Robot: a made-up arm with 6 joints. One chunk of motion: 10 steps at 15 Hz.
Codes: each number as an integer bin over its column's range. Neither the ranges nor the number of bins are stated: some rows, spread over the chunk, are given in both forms.
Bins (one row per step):
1: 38 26 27 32 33 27
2: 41 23 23 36 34 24
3: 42 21 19 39 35 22
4: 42 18 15 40 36 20
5: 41 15 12 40 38 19
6: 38 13 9 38 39 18
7: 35 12 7 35 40 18
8: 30 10 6 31 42 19
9: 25 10 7 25 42 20
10: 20 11 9 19 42 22
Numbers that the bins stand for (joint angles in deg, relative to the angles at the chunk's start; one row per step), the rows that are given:
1: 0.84 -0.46 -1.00 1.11 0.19 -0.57
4: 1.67 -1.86 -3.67 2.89 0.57 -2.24
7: 0.22 -2.90 -5.44 1.78 1.08 -2.71
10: -2.87 -3.08 -5.00 -1.78 1.33 -1.76
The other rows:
2: 1.46 -0.98 -1.89 2.00 0.32 -1.29
3: 1.67 -1.33 -2.78 2.67 0.44 -1.76
5: 1.46 -2.38 -4.33 2.89 0.83 -2.48
6: 0.84 -2.73 -5.00 2.44 0.95 -2.71
8: -0.81 -3.25 -5.67 0.89 1.33 -2.48
9: -1.84 -3.25 -5.44 -0.44 1.33 -2.24

